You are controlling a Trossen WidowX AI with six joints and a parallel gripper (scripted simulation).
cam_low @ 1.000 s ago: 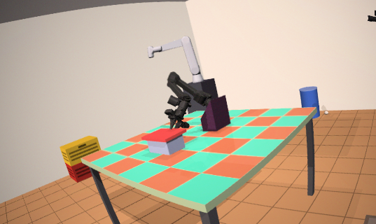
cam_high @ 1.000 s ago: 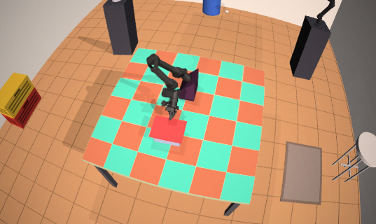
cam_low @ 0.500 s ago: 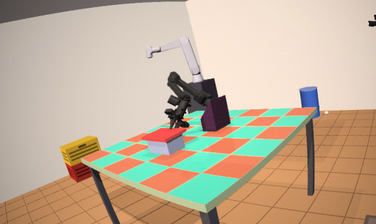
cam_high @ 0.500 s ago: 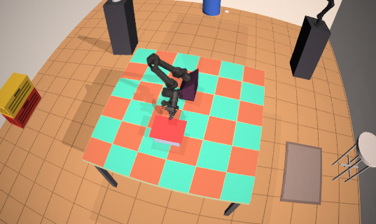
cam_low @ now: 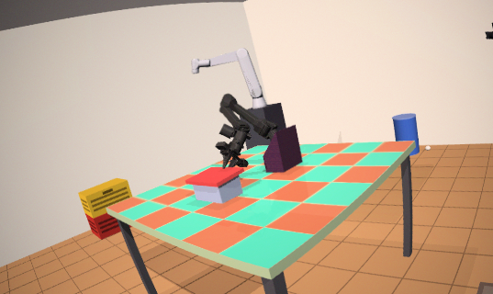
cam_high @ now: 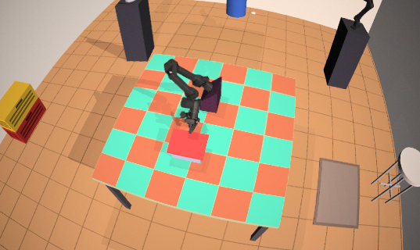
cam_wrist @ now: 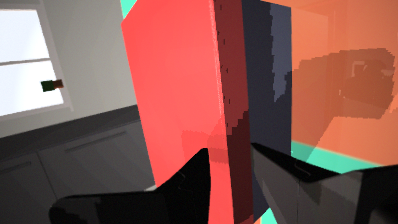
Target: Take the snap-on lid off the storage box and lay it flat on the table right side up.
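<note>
Now: gripper tip 80 mm short of the red lid and 10 mm to the left of it. From my gripper tip the other things lie so: grey storage box 80 mm ahead, 50 mm below, 10 mm to the right.
</note>
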